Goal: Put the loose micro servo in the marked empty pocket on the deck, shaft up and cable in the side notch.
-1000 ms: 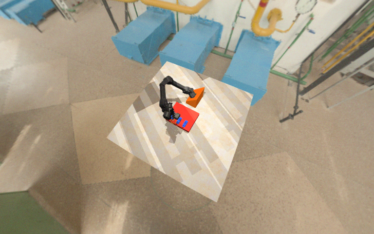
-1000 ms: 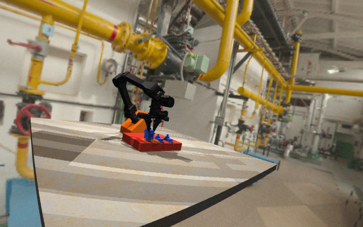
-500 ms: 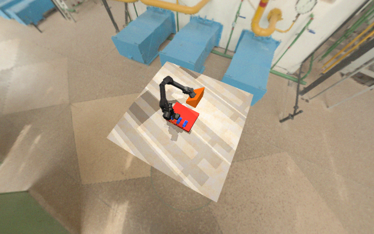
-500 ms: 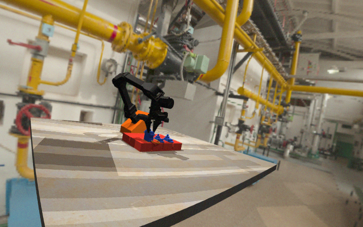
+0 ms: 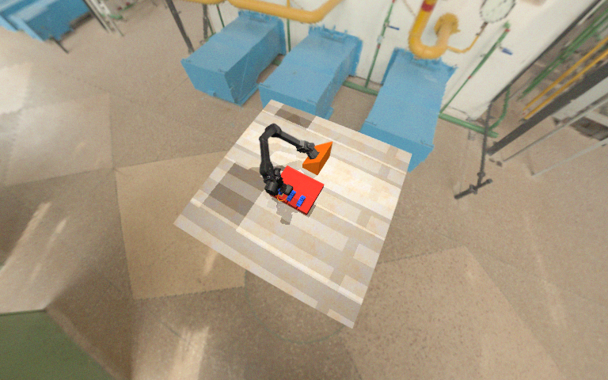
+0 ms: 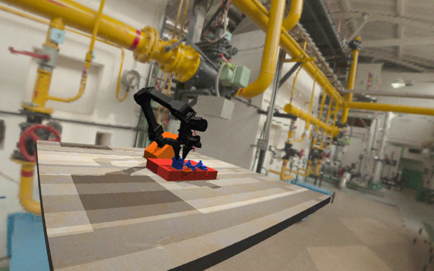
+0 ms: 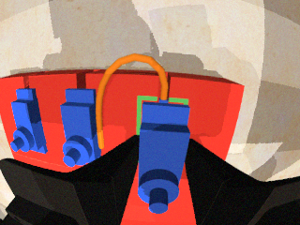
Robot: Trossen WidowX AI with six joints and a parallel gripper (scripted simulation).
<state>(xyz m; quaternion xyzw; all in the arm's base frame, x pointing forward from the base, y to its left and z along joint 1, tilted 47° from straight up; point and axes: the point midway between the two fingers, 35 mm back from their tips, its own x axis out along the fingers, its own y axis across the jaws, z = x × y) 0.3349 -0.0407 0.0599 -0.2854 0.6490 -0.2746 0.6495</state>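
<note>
My gripper tip is 120 mm past the red deck, 70 mm to the right of it and 70 mm above it.
</note>
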